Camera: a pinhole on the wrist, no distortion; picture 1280 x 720 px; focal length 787.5 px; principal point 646.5 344.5 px. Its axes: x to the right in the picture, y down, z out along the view. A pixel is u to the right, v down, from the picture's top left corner.
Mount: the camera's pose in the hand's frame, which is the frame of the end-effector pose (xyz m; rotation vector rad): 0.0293 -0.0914 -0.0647 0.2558 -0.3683 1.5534
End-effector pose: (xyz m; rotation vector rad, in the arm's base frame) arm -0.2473 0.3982 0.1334 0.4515 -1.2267 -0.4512
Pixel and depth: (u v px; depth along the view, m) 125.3 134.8 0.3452
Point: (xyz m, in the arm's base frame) -0.4203 -0.0338 0.0174
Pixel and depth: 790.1 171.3 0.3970
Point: -0.5590 0.1729 0.1942
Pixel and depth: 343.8 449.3 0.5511
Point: -0.6510 -0.0019 -0.1080
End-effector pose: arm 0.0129 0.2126 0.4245 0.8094 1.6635 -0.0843
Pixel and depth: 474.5 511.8 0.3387
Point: 0.0353 -0.1359 0.3164
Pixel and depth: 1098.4 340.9 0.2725
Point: 0.1903 0.0606 0.3296
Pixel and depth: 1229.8 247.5 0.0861
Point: 0.0092 0.1590 0.3602
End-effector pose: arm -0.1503 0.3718 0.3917 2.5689 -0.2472 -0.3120
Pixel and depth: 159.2 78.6 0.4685
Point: -0.0071 0.6588 -0.1434
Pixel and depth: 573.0 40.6 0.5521
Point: -0.0323 0.4068 -0.1952
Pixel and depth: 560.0 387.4 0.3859
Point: -0.2087 0.4777 0.0202
